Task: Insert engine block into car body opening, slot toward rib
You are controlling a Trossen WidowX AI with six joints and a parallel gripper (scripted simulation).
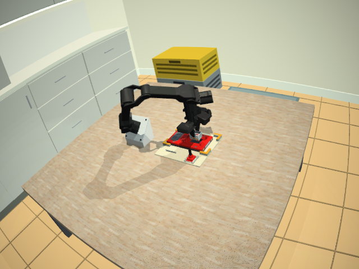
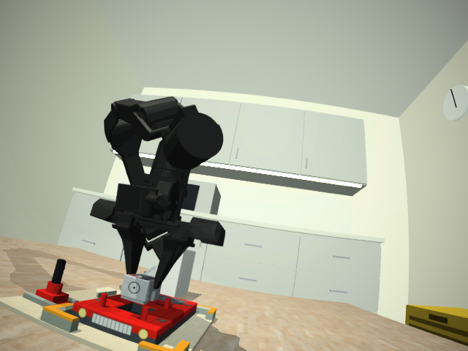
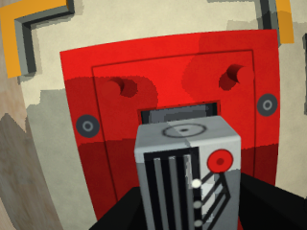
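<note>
Right now my gripper tip is 1 cm above the grey engine block.
</note>
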